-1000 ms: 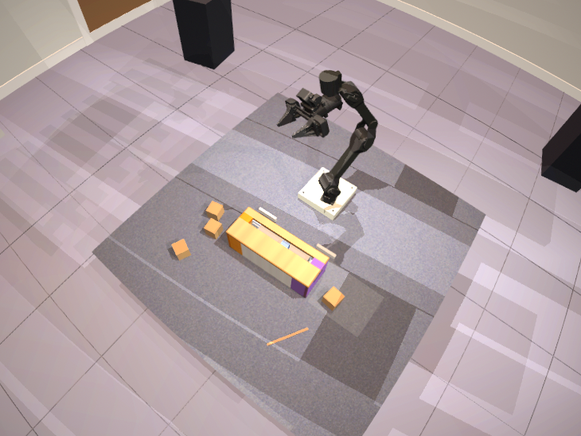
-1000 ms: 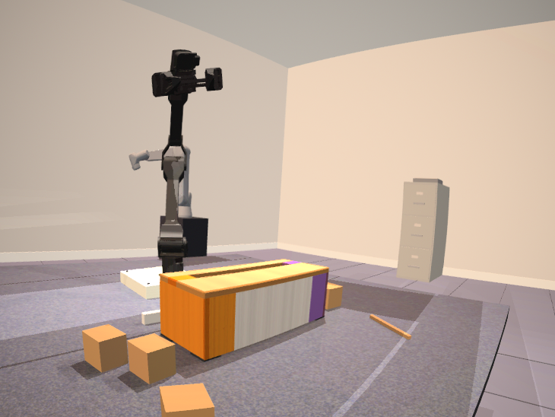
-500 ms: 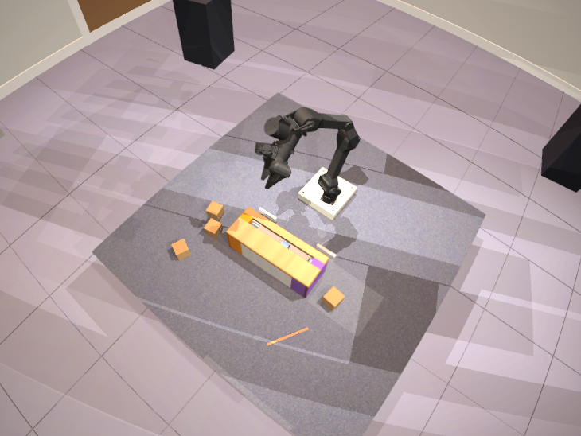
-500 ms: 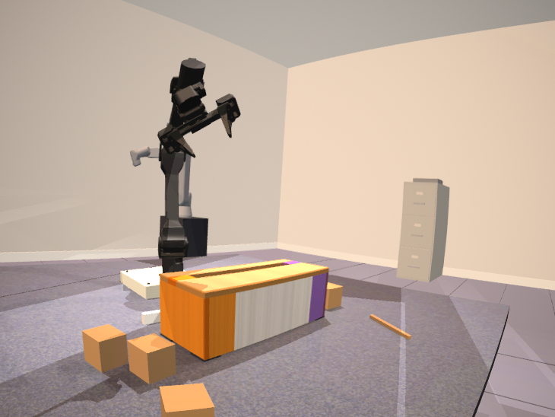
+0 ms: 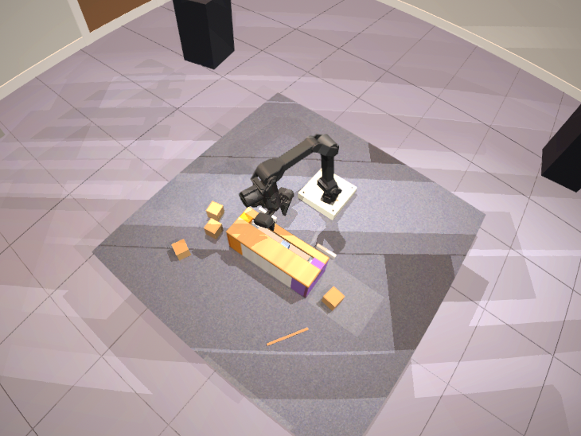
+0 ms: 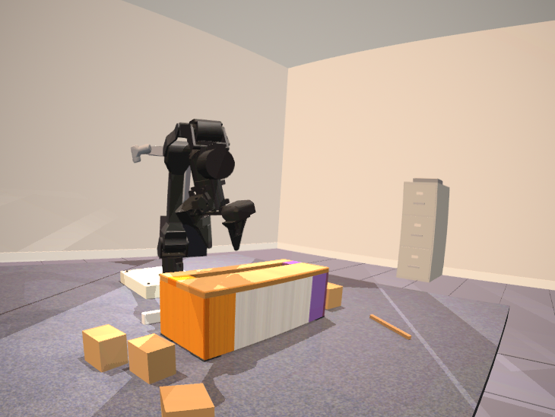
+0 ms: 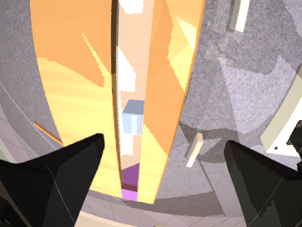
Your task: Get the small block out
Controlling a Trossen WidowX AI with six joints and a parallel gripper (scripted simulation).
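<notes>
Right now my gripper tip is 3 cm short of the box, 4 cm to the right of it and 11 cm above it. From my gripper tip the other things lie so: thin stick 33 cm ahead, 22 cm to the left, 17 cm below; pale blue block 4 cm ahead, 5 cm to the left, 9 cm below.
</notes>
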